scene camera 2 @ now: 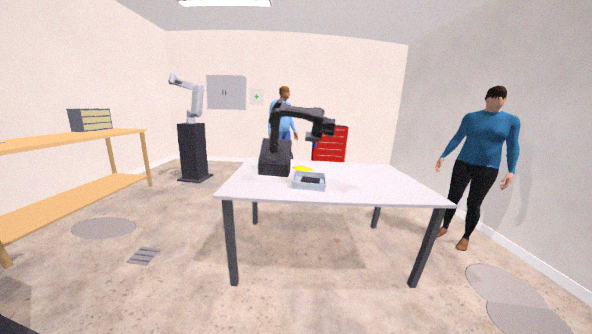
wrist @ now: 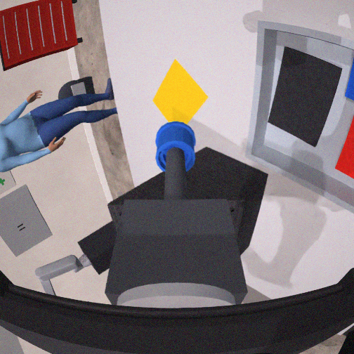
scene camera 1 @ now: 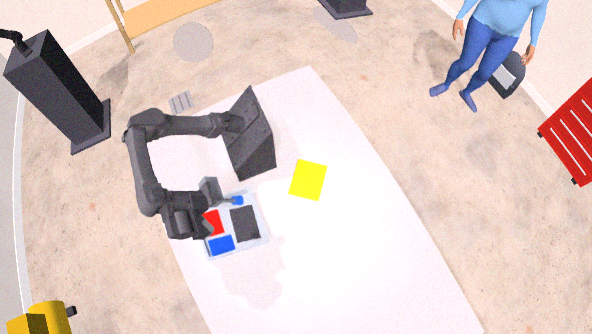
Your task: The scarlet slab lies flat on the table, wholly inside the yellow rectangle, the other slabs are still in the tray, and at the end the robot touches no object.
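Places are measured from the arm's base along level axes (x back, y left, z down), in millimetres.
Pixels of known places: hand at its tool point: [scene camera 2: 314,145] [scene camera 1: 240,200]; arm's base at its link origin: [scene camera 2: 274,150] [scene camera 1: 241,124].
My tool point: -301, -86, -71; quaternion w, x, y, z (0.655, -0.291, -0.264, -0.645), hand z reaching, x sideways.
Ahead of a thing's pixels: the offset from my tool point to its top centre, as dx, dy, dz. "spot": to the spot under its first point. Level surfaces: height alone.
The scarlet slab {+49, -140, +239} [scene camera 1: 215,221] [wrist: 347,157] lies in the grey tray {+15, -79, +201} [scene camera 1: 264,234] [scene camera 2: 302,186] [wrist: 258,90]; the arm partly hides it in scene camera 1, and the wrist view's edge cuts it off. A blue slab {-46, -136, +238} [scene camera 1: 221,245] [wrist: 351,85] and a black slab {+7, -24, +238} [scene camera 1: 245,223] [scene camera 2: 310,180] [wrist: 305,95] are also in the tray. The yellow rectangle {spot: +84, +260, +251} [scene camera 1: 308,180] [scene camera 2: 302,168] [wrist: 179,90] on the table shows no slab on it. My gripper, a blue suction cup [scene camera 1: 237,200] [scene camera 2: 314,144] [wrist: 175,145], is open, holds nothing and hangs well above the tray area.
The dark arm base [scene camera 1: 252,145] [scene camera 2: 274,165] stands on the white table {dz +251} [scene camera 1: 360,240] [scene camera 2: 370,187] [wrist: 145,30], beside the yellow rectangle and tray. A person [scene camera 1: 492,35] [scene camera 2: 283,117] [wrist: 47,117] and a red cabinet [scene camera 1: 575,135] [scene camera 2: 332,142] [wrist: 40,32] are beyond the table.
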